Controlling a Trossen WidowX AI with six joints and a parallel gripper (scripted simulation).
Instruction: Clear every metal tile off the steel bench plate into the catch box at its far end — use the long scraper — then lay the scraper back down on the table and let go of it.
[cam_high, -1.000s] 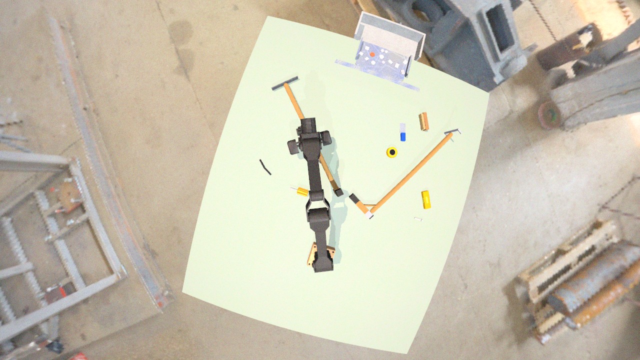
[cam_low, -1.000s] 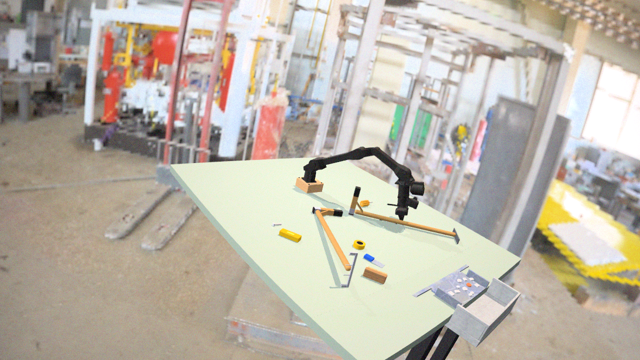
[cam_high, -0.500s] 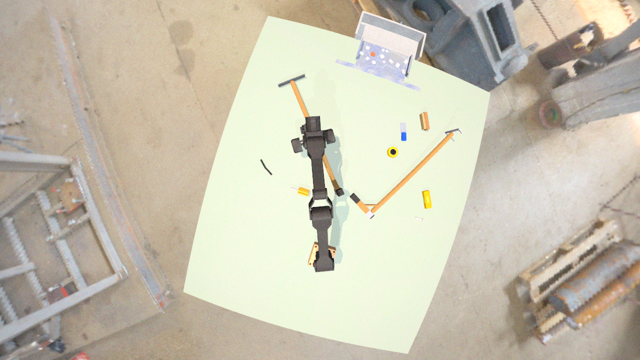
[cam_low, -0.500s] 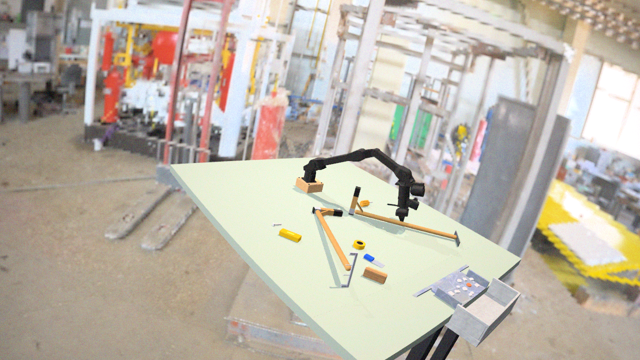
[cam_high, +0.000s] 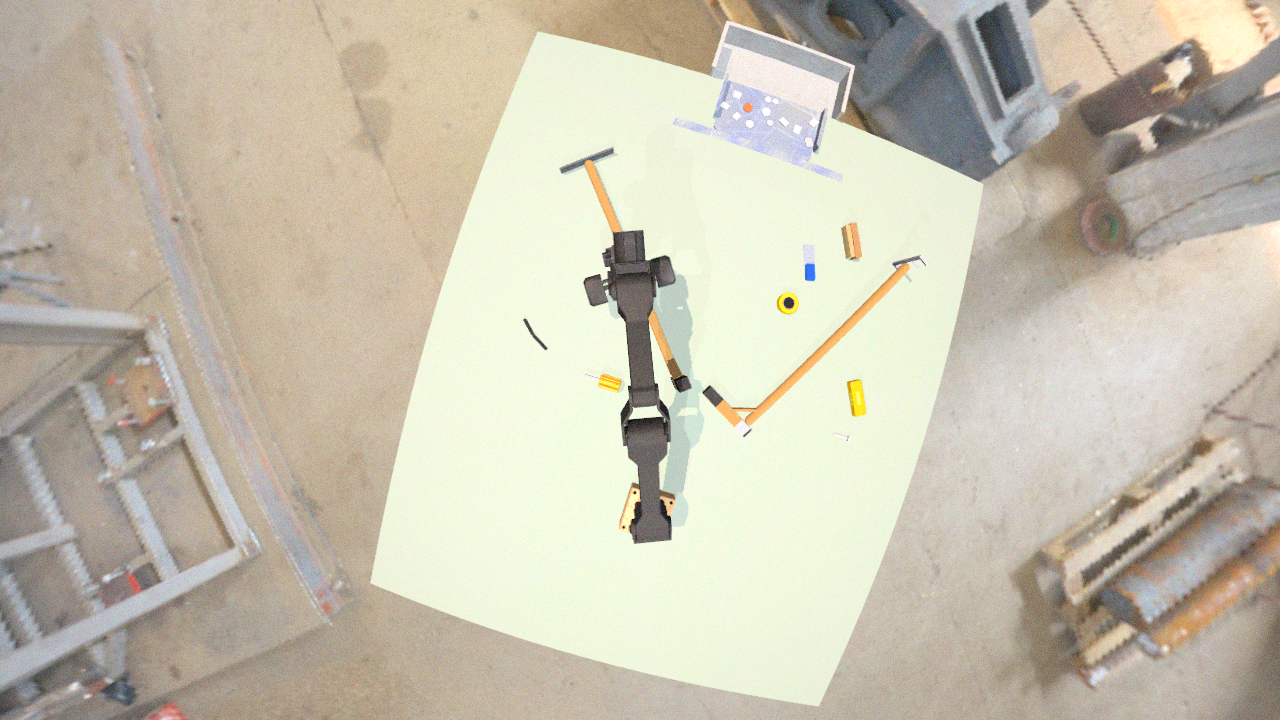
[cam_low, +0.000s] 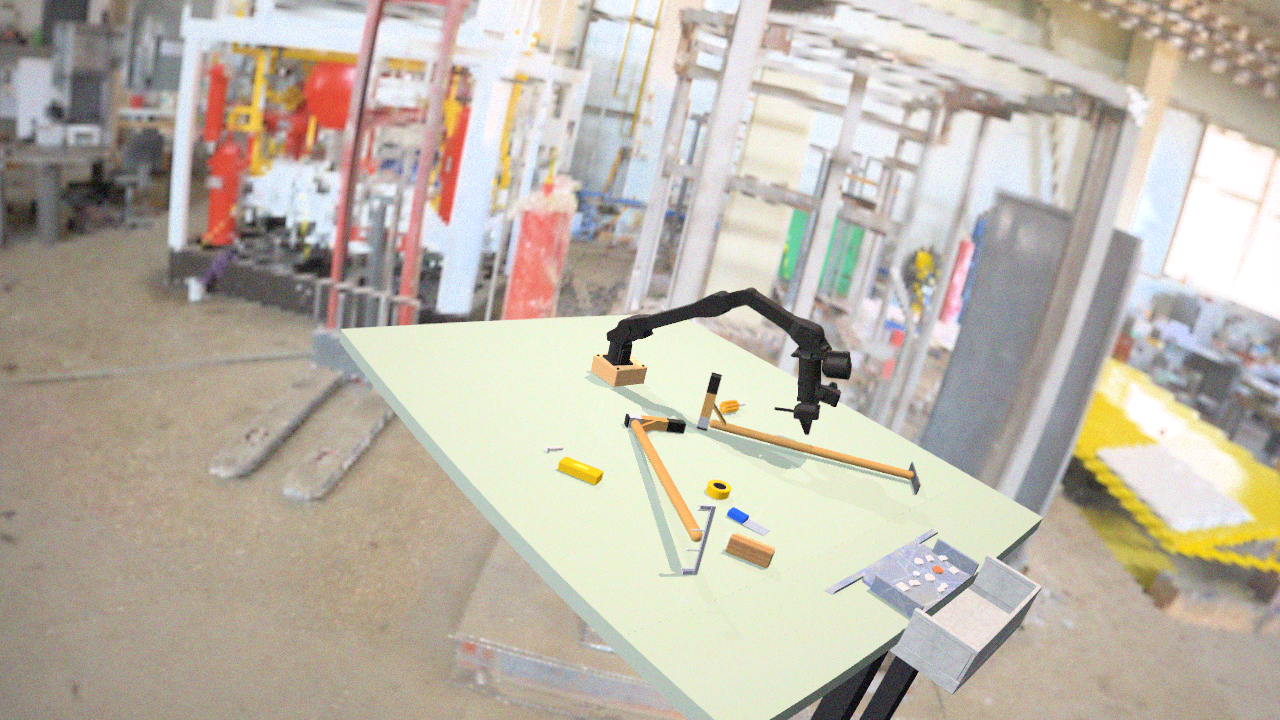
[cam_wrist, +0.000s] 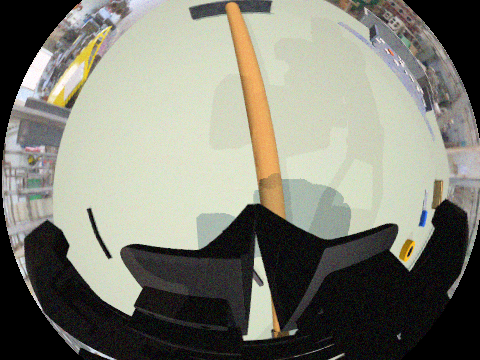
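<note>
Right now the long scraper is 30 mm ahead of my gripper tip and 10 mm above it. The rest, counted from my gripper tip: black bent piece: 210 mm behind, 150 mm to the left, 40 mm below; yellow tape roll: 120 mm ahead, 370 mm to the right, 40 mm below; yellow-handled screwdriver: 240 mm behind, 60 mm to the right, 30 mm below.
</note>
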